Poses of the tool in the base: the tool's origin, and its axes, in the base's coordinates. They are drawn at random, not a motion.
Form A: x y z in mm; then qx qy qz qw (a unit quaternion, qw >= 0).
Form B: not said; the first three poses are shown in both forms.
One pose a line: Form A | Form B
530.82 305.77 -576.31 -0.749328 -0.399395 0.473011 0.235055 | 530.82 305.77 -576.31 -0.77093 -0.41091 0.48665 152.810
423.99 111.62 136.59 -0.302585 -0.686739 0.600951 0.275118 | 423.99 111.62 136.59 -0.31473 -0.71430 0.62507 148.062
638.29 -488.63 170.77 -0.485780 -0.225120 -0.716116 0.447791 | 638.29 -488.63 170.77 -0.54329 -0.25177 -0.80090 126.796
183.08 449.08 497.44 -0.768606 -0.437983 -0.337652 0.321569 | 183.08 449.08 497.44 -0.81172 -0.46255 -0.35659 142.484
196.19 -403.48 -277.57 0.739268 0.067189 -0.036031 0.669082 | 196.19 -403.48 -277.57 0.99472 0.09041 -0.04848 96.008
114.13 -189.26 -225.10 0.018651 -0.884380 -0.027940 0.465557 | 114.13 -189.26 -225.10 0.02107 -0.99928 -0.03157 124.507
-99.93 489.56 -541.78 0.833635 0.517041 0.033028 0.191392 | -99.93 489.56 -541.78 0.84934 0.52678 0.03365 157.932
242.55 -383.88 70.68 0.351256 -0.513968 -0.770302 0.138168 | 242.55 -383.88 70.68 0.35466 -0.51895 -0.77776 164.116
